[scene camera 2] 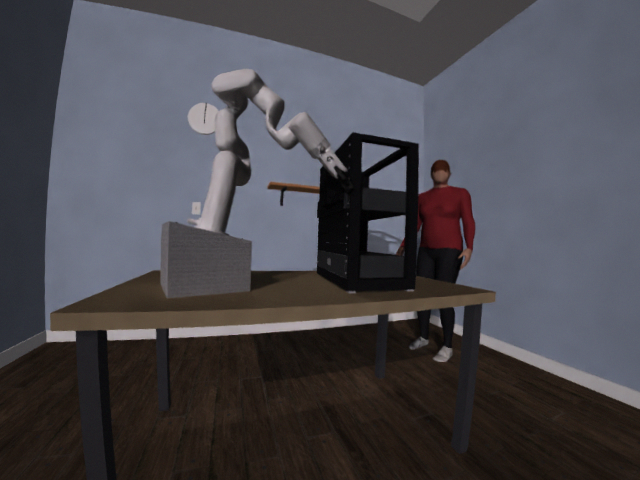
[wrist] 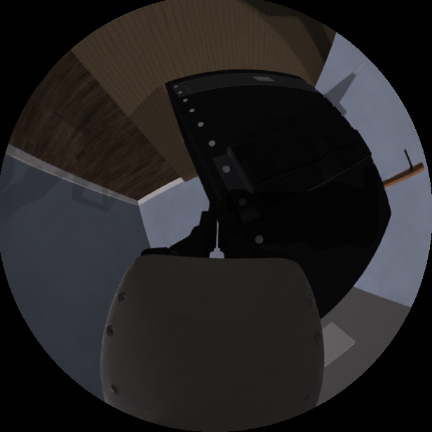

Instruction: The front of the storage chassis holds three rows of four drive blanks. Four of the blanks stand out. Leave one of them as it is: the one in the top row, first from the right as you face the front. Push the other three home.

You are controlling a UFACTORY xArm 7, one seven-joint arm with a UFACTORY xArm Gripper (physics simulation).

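Pixels of known places: gripper, fingertip midpoint: [scene camera 2: 350,189]; arm's base, origin of the base link: [scene camera 2: 211,233].
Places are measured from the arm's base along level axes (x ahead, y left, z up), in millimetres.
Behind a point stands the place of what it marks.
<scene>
The storage chassis [scene camera 2: 383,200] {z 156, x 639, y -139 mm} [wrist: 227,161] sits at mid-height in the black rack; its side shows in the scene view and its dark front and grey mounting ear in the wrist view. The front is too dark to tell the single drive blanks apart or how far each stands out. My gripper [scene camera 2: 347,183] {z 179, x 477, y -163 mm} [wrist: 217,211] is shut, with nothing between its fingers. It points obliquely down at the rack front, close to the near front post and around the chassis's upper part. Whether the fingertips touch anything cannot be told.
The black rack [scene camera 2: 353,242] {z -16, x 502, y -155 mm} stands on the wooden table [scene camera 2: 289,298] {z -205, x 259, y -190 mm}. A grey unit [scene camera 2: 381,266] {z -108, x 643, y -135 mm} [wrist: 225,85] sits at the rack's bottom. The arm's grey base block [scene camera 2: 206,263] {z -101, x -3, y -108 mm} stands to the left. A person in red [scene camera 2: 440,222] stands behind the table on the right.
</scene>
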